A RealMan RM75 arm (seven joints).
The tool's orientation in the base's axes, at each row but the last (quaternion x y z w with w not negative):
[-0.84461, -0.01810, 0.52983, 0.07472]
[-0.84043, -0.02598, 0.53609, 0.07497]
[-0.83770, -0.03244, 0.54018, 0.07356]
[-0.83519, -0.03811, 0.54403, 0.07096]
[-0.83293, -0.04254, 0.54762, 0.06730]
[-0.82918, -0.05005, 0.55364, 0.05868]
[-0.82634, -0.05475, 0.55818, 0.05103]
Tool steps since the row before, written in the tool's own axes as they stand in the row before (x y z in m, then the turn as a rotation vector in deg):
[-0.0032, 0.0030, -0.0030, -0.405, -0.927, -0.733]
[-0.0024, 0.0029, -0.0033, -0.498, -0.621, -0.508]
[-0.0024, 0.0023, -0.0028, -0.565, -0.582, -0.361]
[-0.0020, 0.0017, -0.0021, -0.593, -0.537, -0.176]
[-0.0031, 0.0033, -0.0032, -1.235, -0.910, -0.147]
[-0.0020, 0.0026, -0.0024, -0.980, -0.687, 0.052]
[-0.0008, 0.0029, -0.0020, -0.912, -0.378, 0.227]
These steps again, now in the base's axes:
[0.0011, -0.0036, 0.0037, 0.526, 0.793, 0.809]
[0.0019, -0.0035, 0.0031, 0.271, 0.502, 0.753]
[0.0015, -0.0028, 0.0029, 0.109, 0.467, 0.747]
[0.0011, -0.0021, 0.0024, -0.072, 0.433, 0.692]
[0.0017, -0.0039, 0.0035, -0.352, 0.710, 1.321]
[0.0015, -0.0030, 0.0023, -0.435, 0.536, 0.979]
[0.0017, -0.0030, 0.0011, -0.562, 0.245, 0.807]

